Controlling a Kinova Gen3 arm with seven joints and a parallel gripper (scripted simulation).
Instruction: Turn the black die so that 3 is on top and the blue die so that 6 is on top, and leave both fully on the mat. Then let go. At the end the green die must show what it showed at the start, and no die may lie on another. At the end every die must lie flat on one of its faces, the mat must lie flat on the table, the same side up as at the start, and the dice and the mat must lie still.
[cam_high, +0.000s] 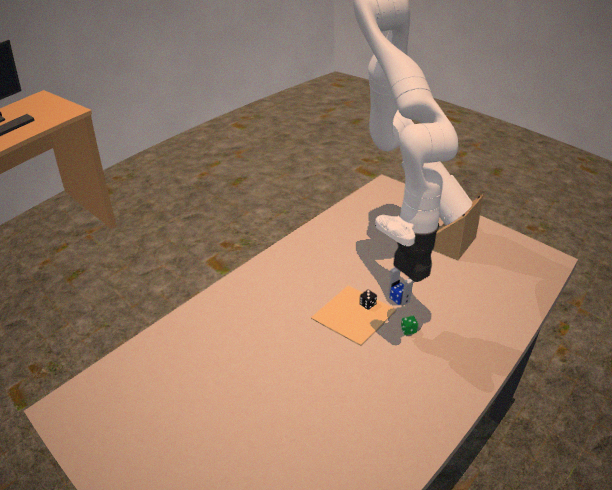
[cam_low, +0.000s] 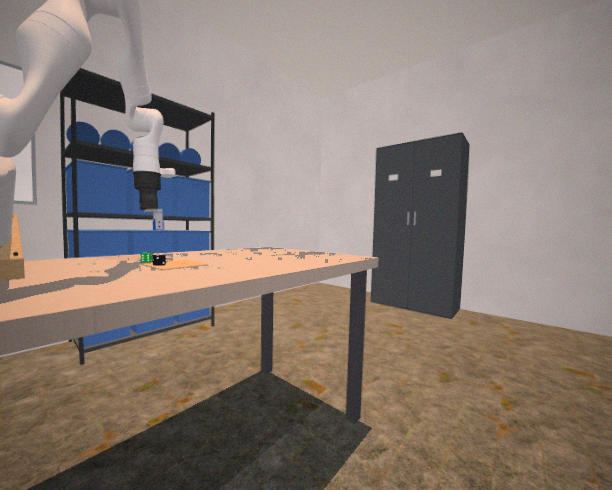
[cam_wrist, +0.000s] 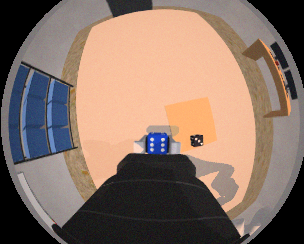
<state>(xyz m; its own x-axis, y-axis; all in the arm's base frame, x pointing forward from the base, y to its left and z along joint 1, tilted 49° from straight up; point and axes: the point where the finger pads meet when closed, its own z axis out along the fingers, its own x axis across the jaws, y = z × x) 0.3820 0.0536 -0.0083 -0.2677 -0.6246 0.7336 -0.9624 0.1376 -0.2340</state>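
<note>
The orange mat lies 11 cm to the right of my hand and 12 cm below it. Also, from my hand: blue die (right at my hand); then black die (4 cm behind, 10 cm to the right, 11 cm below); then green die (3 cm behind, 2 cm to the left, 11 cm below).
</note>
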